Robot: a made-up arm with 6 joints. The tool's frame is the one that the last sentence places.
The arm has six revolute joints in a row. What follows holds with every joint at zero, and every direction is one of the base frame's. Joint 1 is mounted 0.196 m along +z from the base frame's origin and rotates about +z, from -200 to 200 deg. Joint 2 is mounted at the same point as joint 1 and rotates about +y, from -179.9 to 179.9 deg. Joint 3 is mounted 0.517 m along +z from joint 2 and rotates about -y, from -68 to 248 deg. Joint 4 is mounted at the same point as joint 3 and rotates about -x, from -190 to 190 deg. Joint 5 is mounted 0.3 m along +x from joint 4 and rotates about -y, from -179.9 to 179.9 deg. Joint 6 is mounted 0.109 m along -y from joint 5 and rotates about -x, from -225 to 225 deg. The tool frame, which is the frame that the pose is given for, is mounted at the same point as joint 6; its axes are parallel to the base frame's.
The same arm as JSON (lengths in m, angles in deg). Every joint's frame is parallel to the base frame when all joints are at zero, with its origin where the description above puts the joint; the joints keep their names.
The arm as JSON. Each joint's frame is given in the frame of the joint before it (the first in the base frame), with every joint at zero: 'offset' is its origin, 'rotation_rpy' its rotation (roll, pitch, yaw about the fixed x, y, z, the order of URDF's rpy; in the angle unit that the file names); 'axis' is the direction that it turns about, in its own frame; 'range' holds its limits. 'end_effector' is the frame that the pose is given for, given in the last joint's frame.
{
  "length_unit": "m",
  "angle_unit": "deg",
  "chain": [
    {
      "id": "joint 1",
      "offset": [
        0.0,
        0.0,
        0.196
      ],
      "rotation_rpy": [
        0.0,
        0.0,
        0.0
      ],
      "axis": [
        0.0,
        0.0,
        1.0
      ],
      "range": [
        -200.0,
        200.0
      ]
    },
    {
      "id": "joint 2",
      "offset": [
        0.0,
        0.0,
        0.0
      ],
      "rotation_rpy": [
        0.0,
        0.0,
        0.0
      ],
      "axis": [
        0.0,
        1.0,
        0.0
      ],
      "range": [
        -179.9,
        179.9
      ]
    },
    {
      "id": "joint 3",
      "offset": [
        0.0,
        0.0,
        0.517
      ],
      "rotation_rpy": [
        0.0,
        0.0,
        0.0
      ],
      "axis": [
        0.0,
        -1.0,
        0.0
      ],
      "range": [
        -68.0,
        248.0
      ]
    },
    {
      "id": "joint 4",
      "offset": [
        0.0,
        0.0,
        0.0
      ],
      "rotation_rpy": [
        0.0,
        0.0,
        0.0
      ],
      "axis": [
        -1.0,
        0.0,
        0.0
      ],
      "range": [
        -190.0,
        190.0
      ]
    },
    {
      "id": "joint 5",
      "offset": [
        0.3,
        0.0,
        0.0
      ],
      "rotation_rpy": [
        0.0,
        0.0,
        0.0
      ],
      "axis": [
        0.0,
        -1.0,
        0.0
      ],
      "range": [
        -179.9,
        179.9
      ]
    },
    {
      "id": "joint 6",
      "offset": [
        0.0,
        -0.109,
        0.0
      ],
      "rotation_rpy": [
        0.0,
        0.0,
        0.0
      ],
      "axis": [
        -1.0,
        0.0,
        0.0
      ],
      "range": [
        -225.0,
        225.0
      ]
    }
  ],
  "end_effector": {
    "offset": [
      0.0,
      0.0,
      0.0
    ],
    "rotation_rpy": [
      0.0,
      0.0,
      0.0
    ]
  }
}

